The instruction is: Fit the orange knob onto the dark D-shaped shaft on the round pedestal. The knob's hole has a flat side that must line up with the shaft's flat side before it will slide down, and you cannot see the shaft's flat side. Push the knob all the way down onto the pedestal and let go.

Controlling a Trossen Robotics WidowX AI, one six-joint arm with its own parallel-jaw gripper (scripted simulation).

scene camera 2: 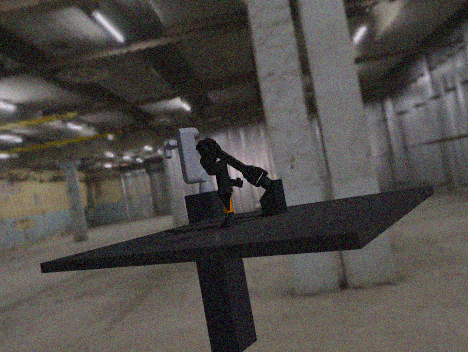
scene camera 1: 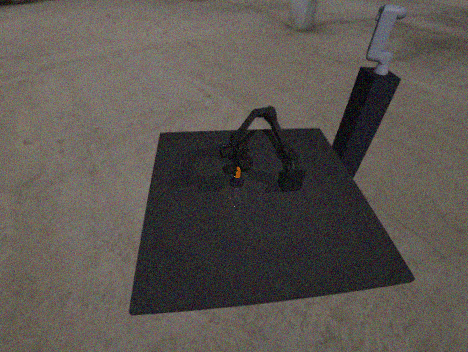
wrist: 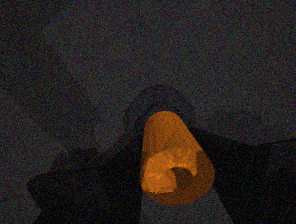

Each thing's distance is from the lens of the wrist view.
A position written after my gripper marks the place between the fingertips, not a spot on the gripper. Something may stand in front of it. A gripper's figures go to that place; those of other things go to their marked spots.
my gripper (wrist: pixel 165 134): 0.12 m
orange knob (wrist: pixel 174 170): 0.09 m
round dark pedestal (wrist: pixel 157 98): 0.15 m
The marked spots on the round dark pedestal and the orange knob are 0.09 m apart.
